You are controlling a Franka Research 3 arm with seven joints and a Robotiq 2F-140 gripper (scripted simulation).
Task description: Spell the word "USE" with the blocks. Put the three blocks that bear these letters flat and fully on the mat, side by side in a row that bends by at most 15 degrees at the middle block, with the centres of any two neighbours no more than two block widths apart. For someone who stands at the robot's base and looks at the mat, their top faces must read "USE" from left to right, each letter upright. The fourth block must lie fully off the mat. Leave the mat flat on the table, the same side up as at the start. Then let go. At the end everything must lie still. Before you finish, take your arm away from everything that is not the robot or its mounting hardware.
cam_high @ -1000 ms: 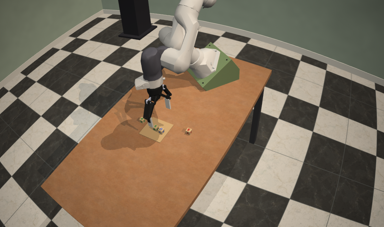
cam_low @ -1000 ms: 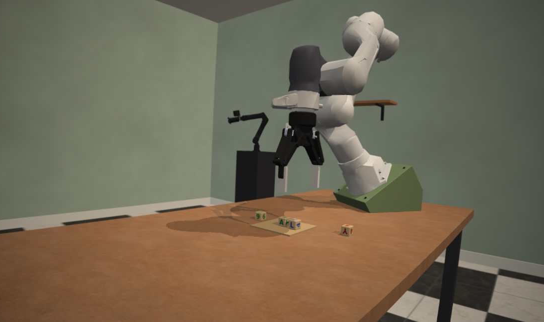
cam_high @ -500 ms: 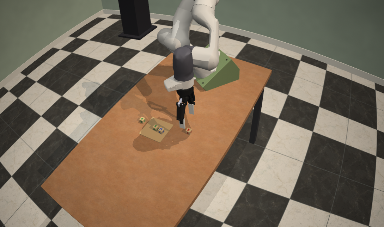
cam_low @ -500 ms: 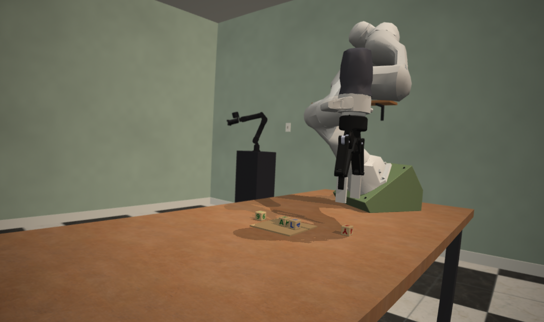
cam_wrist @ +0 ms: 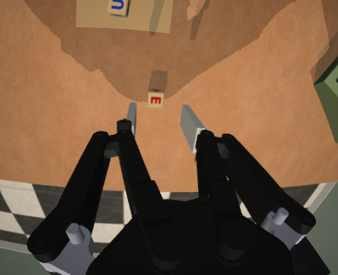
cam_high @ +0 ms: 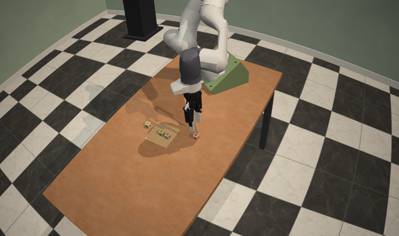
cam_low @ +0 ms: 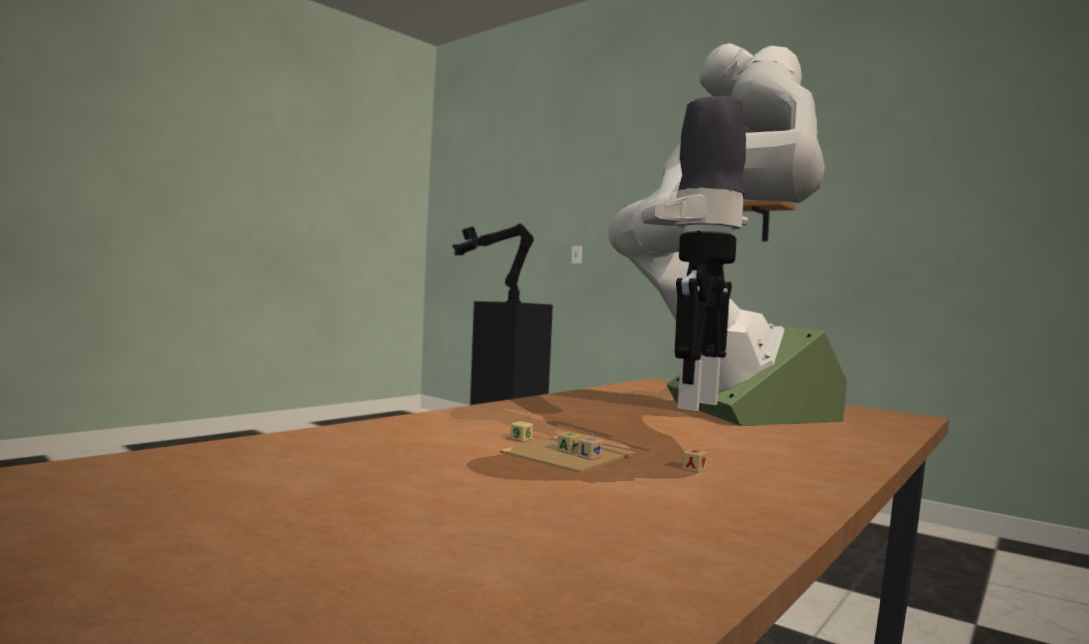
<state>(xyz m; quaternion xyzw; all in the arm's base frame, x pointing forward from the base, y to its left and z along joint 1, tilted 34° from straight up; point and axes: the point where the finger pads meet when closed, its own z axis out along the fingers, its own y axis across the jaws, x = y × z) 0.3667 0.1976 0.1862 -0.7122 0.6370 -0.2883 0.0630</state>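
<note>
Now: the E block 110 mm below my hand. Also, from my hand: U block (60 mm ahead, 130 mm to the right, 100 mm below); then mat (60 mm ahead, 170 mm to the right, 120 mm below); then S block (60 mm ahead, 170 mm to the right, 100 mm below).
</note>
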